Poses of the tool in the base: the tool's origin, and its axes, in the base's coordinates. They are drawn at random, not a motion.
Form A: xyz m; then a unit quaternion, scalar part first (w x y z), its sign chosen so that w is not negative.
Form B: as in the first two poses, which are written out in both.
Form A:
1: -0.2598 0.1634 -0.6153 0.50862 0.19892 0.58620 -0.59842
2: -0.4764 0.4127 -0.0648 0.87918 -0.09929 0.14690 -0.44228
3: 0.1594 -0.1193 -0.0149 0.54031 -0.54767 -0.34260 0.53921
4: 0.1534 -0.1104 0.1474 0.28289 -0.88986 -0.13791 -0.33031
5: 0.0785 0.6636 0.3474 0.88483 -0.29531 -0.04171 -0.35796
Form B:
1: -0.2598 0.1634 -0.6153 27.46 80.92 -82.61
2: -0.4764 0.4127 -0.0648 -11.86 17.55 -52.83
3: 0.1594 -0.1193 -0.0149 -74.58 -46.66 73.43
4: 0.1534 -0.1104 0.1474 -136.50 -21.16 -50.67
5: 0.0785 0.6636 0.3474 -35.20 -4.97 -42.67
